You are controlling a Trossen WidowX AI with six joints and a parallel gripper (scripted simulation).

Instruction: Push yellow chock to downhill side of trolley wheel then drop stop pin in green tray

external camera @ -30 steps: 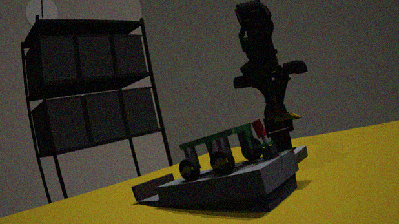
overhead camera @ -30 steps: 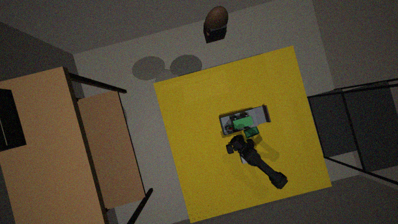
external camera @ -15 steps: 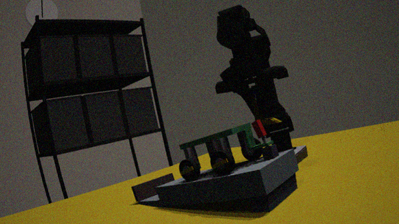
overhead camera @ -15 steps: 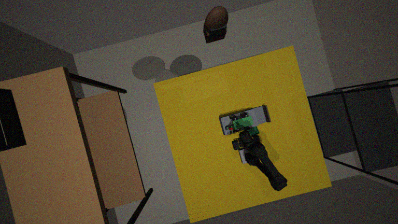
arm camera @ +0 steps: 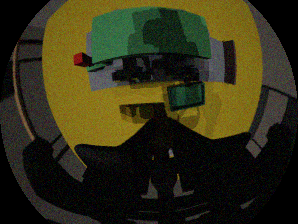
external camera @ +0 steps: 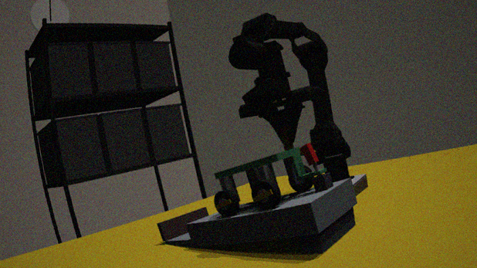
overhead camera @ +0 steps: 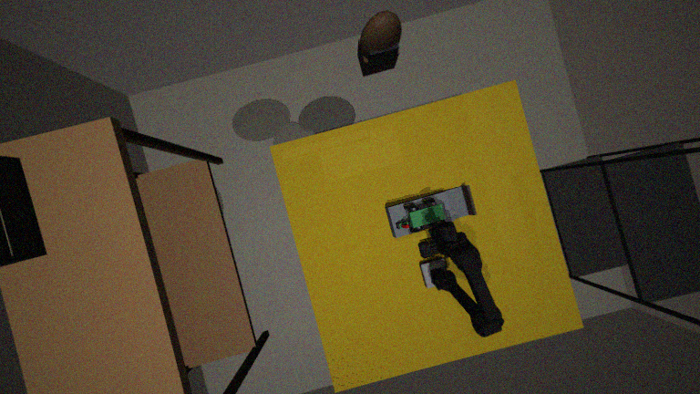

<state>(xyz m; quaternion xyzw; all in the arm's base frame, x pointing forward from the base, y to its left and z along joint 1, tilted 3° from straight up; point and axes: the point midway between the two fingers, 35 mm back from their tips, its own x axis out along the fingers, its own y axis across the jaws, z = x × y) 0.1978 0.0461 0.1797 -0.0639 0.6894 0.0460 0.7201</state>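
The red-headed stop pin lies 12 cm to the left of my gripper tip, 7 cm ahead of it and 4 cm below it. Also, from my gripper tip: trolley 11 cm ahead, 6 cm below, 2 cm to the left; then low stop lip 24 cm to the right, 15 cm ahead, 14 cm below; then chock 2 cm to the left, 1 cm below.
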